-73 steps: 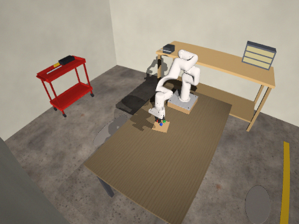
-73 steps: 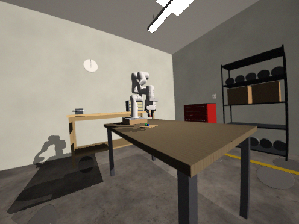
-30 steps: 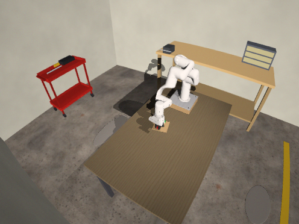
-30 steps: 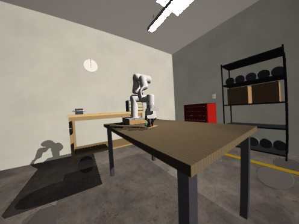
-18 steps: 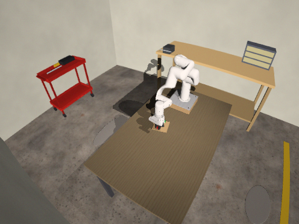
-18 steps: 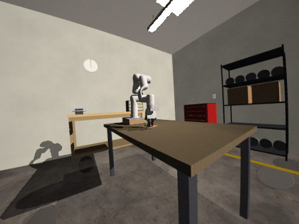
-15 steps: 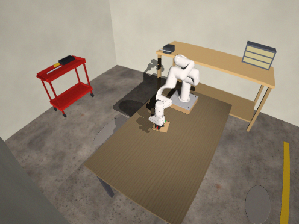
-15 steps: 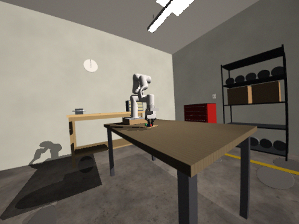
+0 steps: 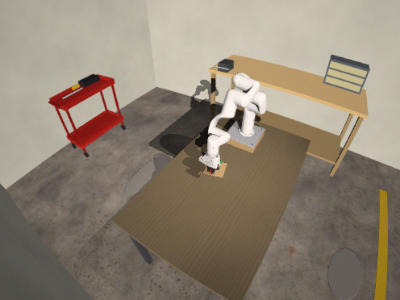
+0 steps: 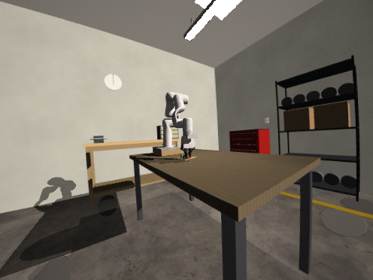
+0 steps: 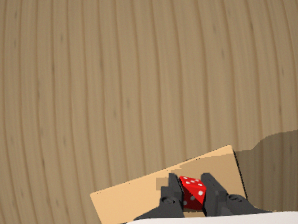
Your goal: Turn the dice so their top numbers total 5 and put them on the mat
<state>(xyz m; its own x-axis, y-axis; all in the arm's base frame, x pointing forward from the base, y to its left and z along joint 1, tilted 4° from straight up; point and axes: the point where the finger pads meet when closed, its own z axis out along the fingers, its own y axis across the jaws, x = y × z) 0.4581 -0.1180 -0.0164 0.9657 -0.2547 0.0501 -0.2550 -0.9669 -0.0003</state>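
My hand is 10 mm above the red die. From my hand the other things lie so: tan mat 50 mm behind, 30 mm below, 10 mm to the left; blue die 50 mm behind, 20 mm below, 10 mm to the left; green die 100 mm behind, 20 mm to the left, 20 mm below.
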